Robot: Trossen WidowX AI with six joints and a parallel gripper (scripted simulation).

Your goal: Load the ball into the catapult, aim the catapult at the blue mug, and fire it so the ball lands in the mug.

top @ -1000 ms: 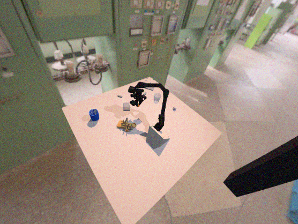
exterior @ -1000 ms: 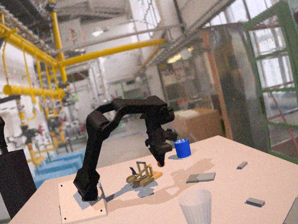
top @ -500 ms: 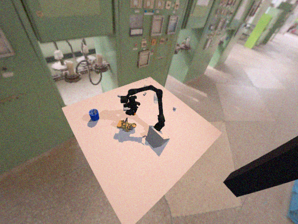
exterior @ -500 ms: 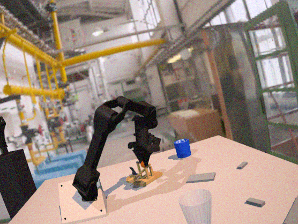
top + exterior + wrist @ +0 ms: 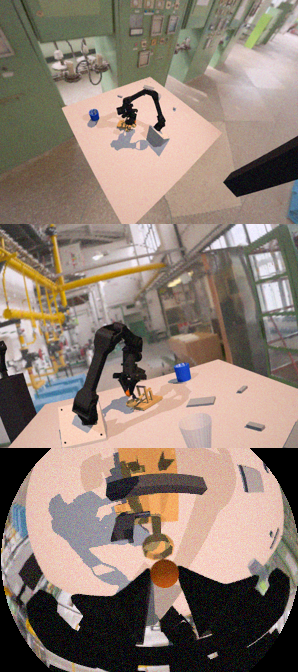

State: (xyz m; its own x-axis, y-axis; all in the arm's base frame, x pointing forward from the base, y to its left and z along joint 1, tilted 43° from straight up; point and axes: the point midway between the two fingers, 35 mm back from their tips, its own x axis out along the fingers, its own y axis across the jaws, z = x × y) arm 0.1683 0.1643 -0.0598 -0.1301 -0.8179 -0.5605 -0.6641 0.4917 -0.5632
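Now: gripper tip 10 mm below the orange ball. Round my gripper tip: wooden catapult 50 mm to the left, 40 mm below, 30 mm ahead; blue mug 310 mm ahead, 290 mm to the left, 70 mm below; clear cup 450 mm to the right, 210 mm ahead, 70 mm below.
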